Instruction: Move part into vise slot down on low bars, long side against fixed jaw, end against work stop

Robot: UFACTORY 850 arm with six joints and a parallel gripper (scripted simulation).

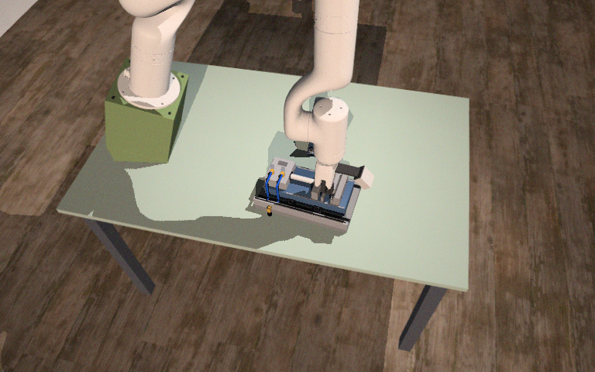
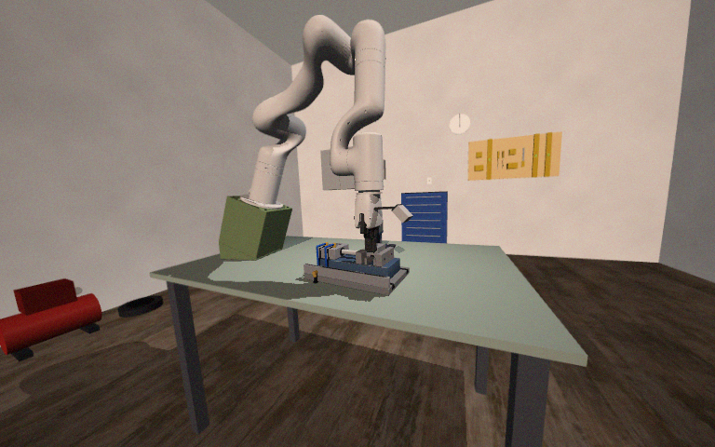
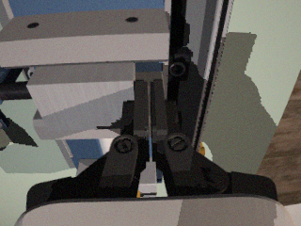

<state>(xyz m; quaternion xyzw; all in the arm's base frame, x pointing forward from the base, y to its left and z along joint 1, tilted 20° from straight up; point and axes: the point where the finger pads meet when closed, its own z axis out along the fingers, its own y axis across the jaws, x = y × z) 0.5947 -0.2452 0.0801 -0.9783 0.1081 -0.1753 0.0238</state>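
Right now the part is 10 mm ahead of my hand, 40 mm to the left of it and 30 mm below it. From my hand the other things lie so: fixed jaw: 40 mm ahead, 30 mm to the left, 40 mm below; moving jaw: 30 mm behind, 50 mm to the left, 40 mm below; work stop: 20 mm ahead, 80 mm to the left, 30 mm below.
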